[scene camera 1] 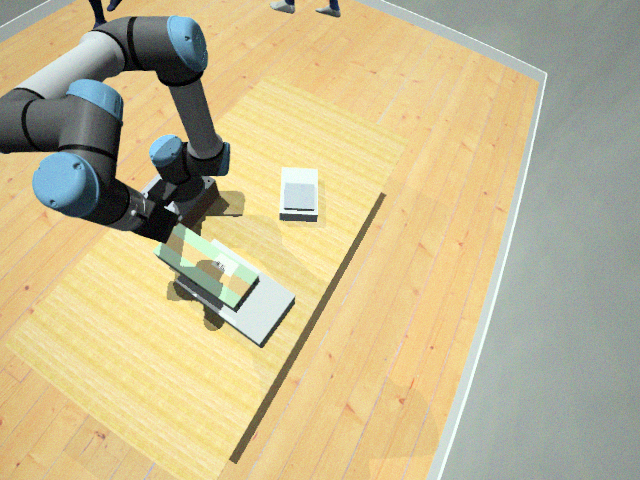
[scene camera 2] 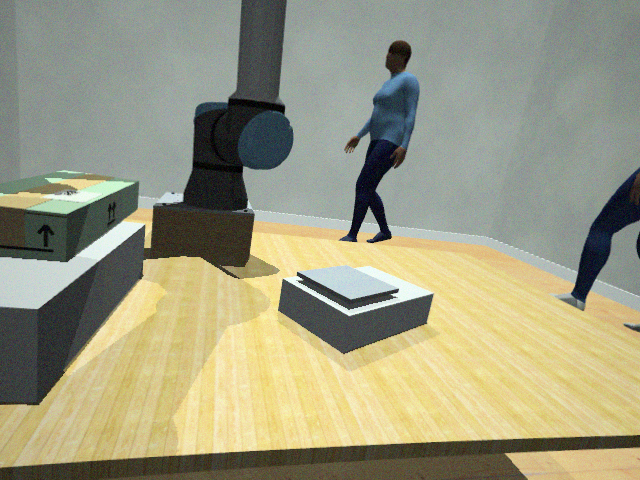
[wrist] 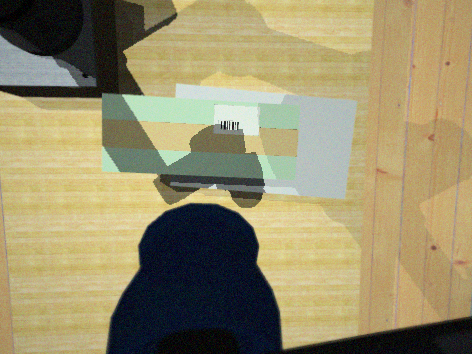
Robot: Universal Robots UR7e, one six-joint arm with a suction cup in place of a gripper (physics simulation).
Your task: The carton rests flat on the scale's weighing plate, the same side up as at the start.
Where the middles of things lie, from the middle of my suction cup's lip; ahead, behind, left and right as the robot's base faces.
Scene:
Now: suction cup 54 cm to the right of the scale (scene camera 2: 346, 307) and 50 cm above it.

